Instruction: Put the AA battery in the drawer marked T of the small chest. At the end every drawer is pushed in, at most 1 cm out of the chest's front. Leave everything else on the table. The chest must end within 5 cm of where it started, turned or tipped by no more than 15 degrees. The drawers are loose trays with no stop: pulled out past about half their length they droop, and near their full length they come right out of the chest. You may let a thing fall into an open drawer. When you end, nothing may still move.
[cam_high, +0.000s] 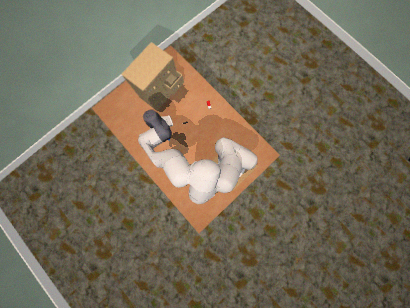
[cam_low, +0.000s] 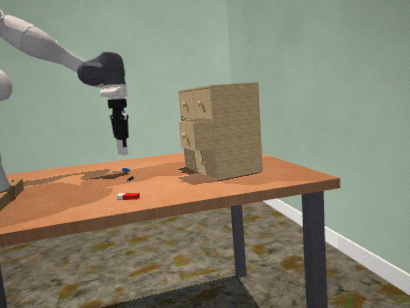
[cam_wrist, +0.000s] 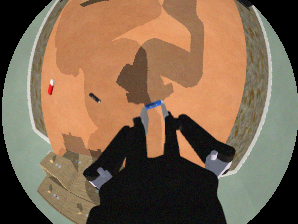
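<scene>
The blue AA battery is 100 mm below my hand. Also, from my hand: white cylinder 60 mm behind, 420 mm to the right, 100 mm below; then small black piece 10 mm behind, 180 mm to the right, 100 mm below; then drawer 260 mm ahead, 330 mm to the right, 30 mm above.
</scene>
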